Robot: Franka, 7 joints.
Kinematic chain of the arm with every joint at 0, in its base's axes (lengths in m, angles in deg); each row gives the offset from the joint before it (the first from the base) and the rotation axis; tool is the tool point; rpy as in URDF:
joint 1: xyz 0 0 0.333 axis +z
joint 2: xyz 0 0 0 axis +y
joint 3: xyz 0 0 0.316 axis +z
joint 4: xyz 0.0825 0 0 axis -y
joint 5: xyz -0.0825 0 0.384 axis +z
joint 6: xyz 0 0 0 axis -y
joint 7: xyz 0.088 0 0 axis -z
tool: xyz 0 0 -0.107 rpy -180 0 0
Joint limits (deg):
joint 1: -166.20..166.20
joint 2: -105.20..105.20
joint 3: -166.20..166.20
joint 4: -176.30..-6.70
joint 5: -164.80..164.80
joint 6: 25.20..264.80
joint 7: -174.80..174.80
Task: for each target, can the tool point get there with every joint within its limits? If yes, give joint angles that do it. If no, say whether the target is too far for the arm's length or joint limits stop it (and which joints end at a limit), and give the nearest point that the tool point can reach.
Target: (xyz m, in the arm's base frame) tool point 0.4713 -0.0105 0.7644
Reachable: yes | joints -103.17 -21.66 69.68 -69.56 43.70 54.15 91.93
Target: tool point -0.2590 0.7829 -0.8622
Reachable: no: too far | nearest point -0.1665 0.5032 -0.3000 | short by 0.635 m
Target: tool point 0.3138 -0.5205 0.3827
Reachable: yes | joints -31.59 12.50 -27.84 -123.28 4.59 170.24 74.22
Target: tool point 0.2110 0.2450 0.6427
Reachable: yes | joints -15.81 -52.07 23.68 -134.68 84.90 58.27 88.93
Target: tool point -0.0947 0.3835 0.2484
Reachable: yes | joints 52.91 10.81 35.75 -159.57 130.57 73.42 120.00
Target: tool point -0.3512 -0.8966 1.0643
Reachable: no: too far | nearest point -0.2492 -0.6361 0.8519 | short by 0.351 m
